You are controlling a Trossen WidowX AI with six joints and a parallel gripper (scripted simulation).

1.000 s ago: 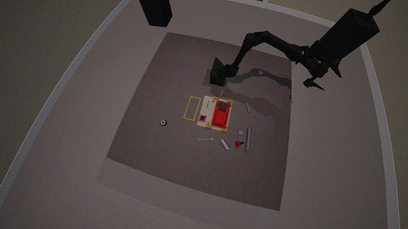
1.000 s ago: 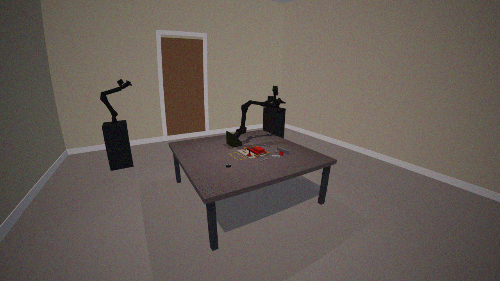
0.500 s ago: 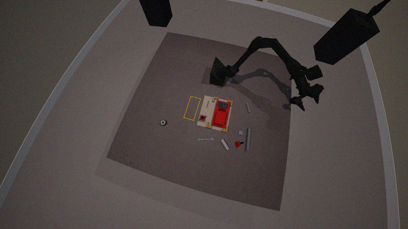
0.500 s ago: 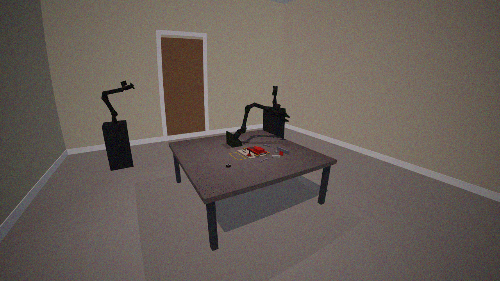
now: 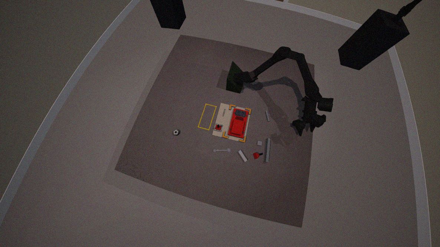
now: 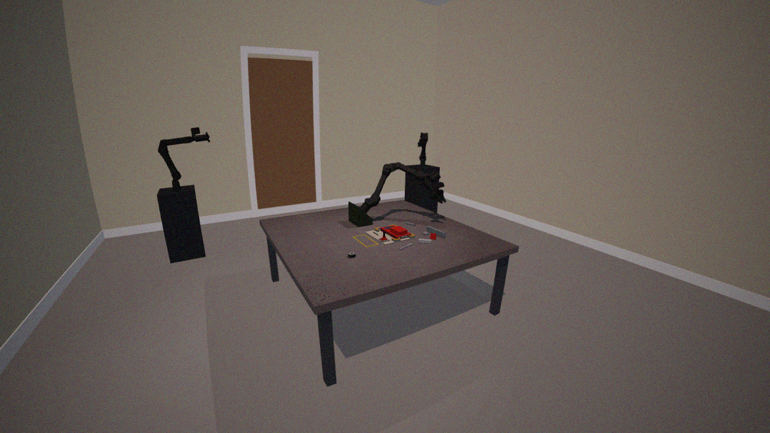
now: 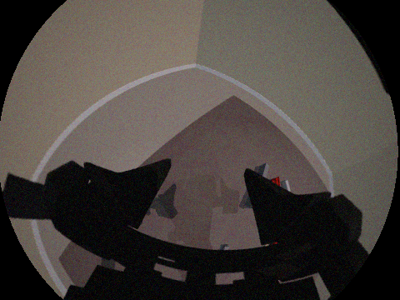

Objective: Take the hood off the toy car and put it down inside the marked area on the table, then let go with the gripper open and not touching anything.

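My gripper tip is now 10 mm short of the hood, 400 mm to the left of it and 130 mm above it. Round my gripper tip: white wheel: 140 mm ahead, 800 mm to the right, 160 mm below.
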